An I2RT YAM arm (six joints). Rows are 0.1 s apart.
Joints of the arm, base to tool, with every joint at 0 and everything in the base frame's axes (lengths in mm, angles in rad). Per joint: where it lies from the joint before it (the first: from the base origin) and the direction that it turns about. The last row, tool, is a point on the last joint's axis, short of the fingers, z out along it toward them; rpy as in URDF.
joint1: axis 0 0 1 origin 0 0 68
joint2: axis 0 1 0 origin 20 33.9 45.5
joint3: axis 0 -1 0 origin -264 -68.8 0
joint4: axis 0 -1 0 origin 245 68.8 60
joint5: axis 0 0 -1 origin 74 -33.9 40.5
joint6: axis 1 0 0 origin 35.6 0 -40.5
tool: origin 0 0 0 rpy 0 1.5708 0
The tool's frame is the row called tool.
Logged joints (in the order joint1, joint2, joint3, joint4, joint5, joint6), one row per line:
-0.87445, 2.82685, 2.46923, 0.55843, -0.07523, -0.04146
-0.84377, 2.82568, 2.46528, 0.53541, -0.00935, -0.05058
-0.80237, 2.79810, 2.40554, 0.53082, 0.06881, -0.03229
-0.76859, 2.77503, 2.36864, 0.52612, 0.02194, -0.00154
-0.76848, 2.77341, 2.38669, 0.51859, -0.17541, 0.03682
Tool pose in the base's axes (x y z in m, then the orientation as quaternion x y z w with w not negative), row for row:
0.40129, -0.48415, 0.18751, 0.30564, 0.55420, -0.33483, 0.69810
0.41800, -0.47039, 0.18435, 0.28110, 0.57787, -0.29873, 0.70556
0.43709, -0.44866, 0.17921, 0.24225, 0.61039, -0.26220, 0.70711
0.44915, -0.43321, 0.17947, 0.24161, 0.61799, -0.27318, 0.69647
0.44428, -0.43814, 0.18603, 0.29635, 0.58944, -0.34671, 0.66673
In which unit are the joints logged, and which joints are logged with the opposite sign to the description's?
The joints are logged in radians. Opposite sign: joint5, joint6.
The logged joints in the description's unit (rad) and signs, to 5 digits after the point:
-0.87445, 2.82685, 2.46923, 0.55843, 0.07523, 0.04146
-0.84377, 2.82568, 2.46528, 0.53541, 0.00935, 0.05058
-0.80237, 2.79810, 2.40554, 0.53082, -0.06881, 0.03229
-0.76859, 2.77503, 2.36864, 0.52612, -0.02194, 0.00154
-0.76848, 2.77341, 2.38669, 0.51859, 0.17541, -0.03682

